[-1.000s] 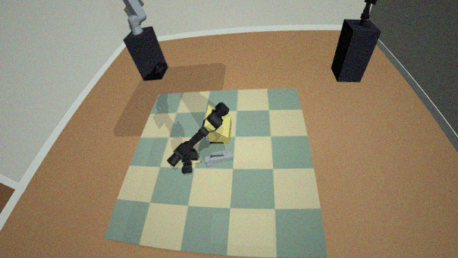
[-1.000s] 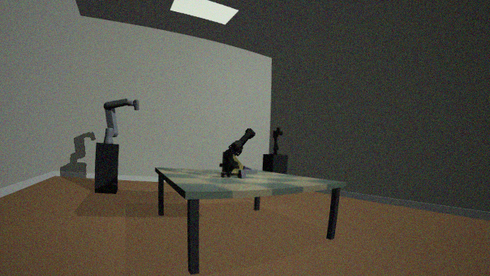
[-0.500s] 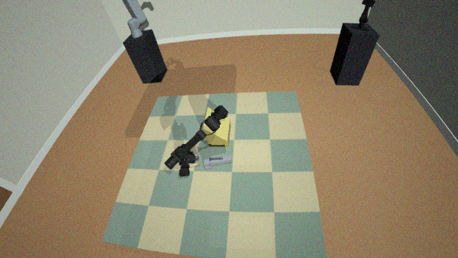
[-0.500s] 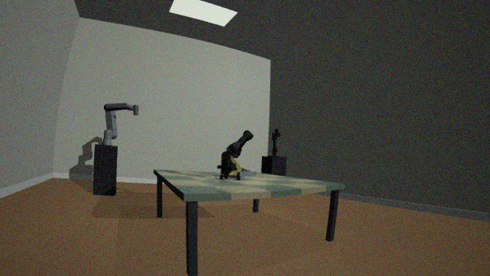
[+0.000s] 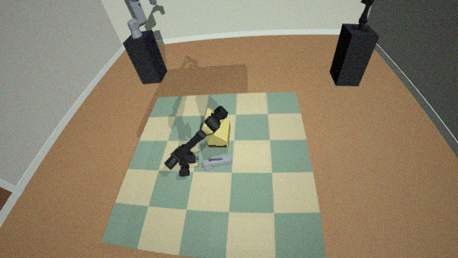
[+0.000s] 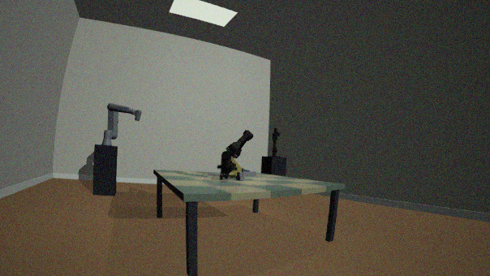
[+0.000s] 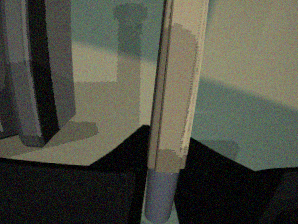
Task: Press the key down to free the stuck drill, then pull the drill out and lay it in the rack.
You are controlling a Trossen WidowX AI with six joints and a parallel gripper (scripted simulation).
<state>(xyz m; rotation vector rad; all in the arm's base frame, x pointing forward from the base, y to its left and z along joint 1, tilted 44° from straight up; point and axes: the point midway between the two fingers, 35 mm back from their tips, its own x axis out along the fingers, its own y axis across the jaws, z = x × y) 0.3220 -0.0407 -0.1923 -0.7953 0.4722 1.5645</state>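
Now: gripper tip 10 mm past the drill, 40 mm to the right of it and 40 mm below it. Round my gripper tip: dark round housing: 40 mm behind, 200 mm to the left, 30 mm above.
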